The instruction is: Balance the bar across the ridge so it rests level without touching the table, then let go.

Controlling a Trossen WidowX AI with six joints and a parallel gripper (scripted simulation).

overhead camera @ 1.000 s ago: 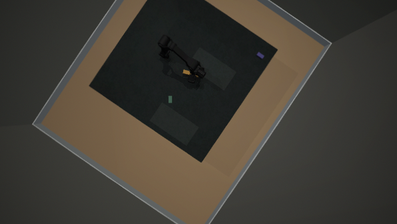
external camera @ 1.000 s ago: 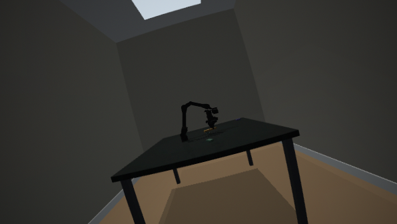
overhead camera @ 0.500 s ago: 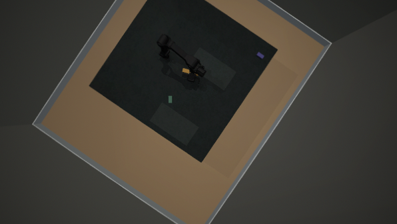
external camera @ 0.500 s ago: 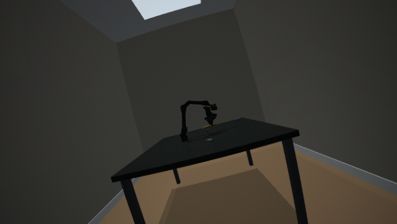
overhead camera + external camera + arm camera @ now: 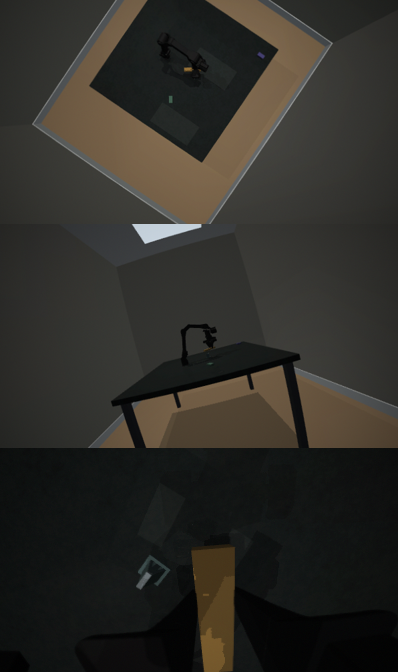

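Right now the orange bar is 2 cm to the right of my gripper tip and 2 cm behind it. The rest, counted from my gripper tip: green block: 34 cm to the right, 9 cm below, 5 cm behind; then purple block: 48 cm to the left, 41 cm ahead, 9 cm below.
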